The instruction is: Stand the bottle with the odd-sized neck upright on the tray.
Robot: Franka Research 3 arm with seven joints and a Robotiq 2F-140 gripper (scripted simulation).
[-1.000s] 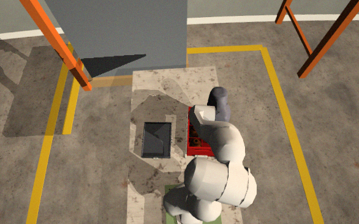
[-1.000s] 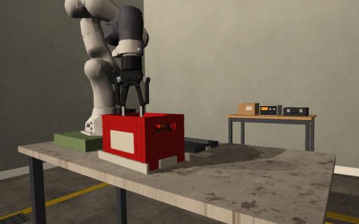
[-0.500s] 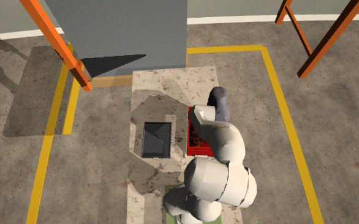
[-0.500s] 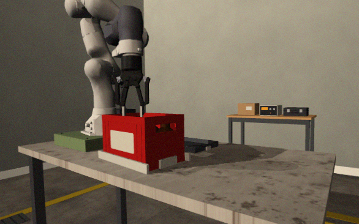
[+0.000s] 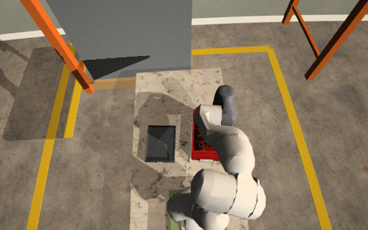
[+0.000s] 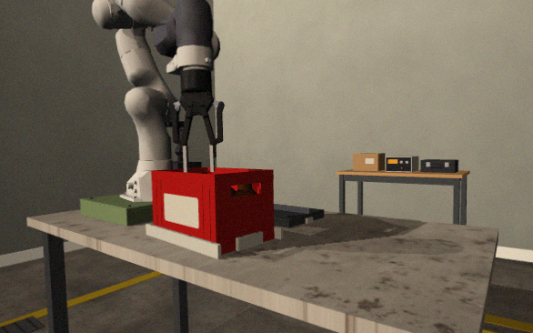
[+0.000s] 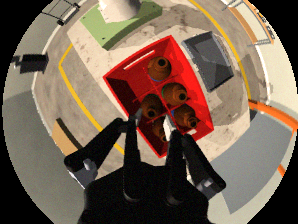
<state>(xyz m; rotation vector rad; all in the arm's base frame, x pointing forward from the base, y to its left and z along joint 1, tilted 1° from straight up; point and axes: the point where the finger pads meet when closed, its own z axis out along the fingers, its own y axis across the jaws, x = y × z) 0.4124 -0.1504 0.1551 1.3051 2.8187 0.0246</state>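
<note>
The brown bottle lies 10 mm behind my hand and 120 mm below it. Round my hand: dark tray: 20 mm behind, 340 mm to the left, 190 mm below; red crate: 10 mm behind, 40 mm to the left, 120 mm below.
</note>
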